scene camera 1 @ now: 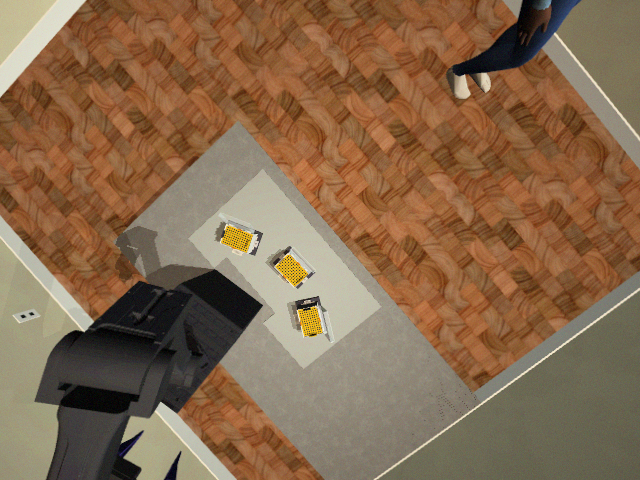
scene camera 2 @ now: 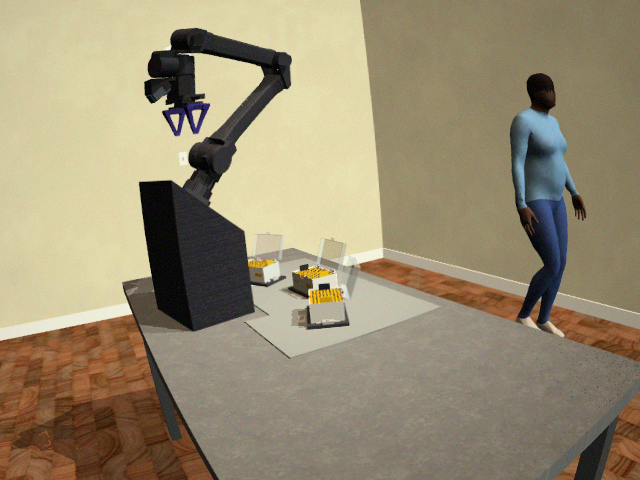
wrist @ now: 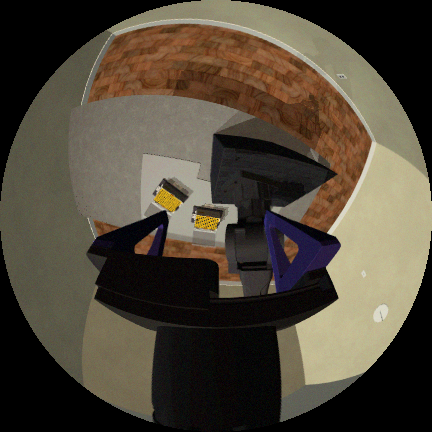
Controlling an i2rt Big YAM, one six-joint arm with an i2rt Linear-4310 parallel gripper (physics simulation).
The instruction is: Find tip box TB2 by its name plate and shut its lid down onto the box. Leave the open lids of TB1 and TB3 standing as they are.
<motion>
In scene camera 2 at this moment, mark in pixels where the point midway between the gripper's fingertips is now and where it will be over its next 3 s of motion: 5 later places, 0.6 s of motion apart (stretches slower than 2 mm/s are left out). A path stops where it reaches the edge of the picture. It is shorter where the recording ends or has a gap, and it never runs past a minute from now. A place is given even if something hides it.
My gripper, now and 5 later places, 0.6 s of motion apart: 186, 135; 187, 136; 188, 139; 198, 145; 206, 150; 201, 151
</motion>
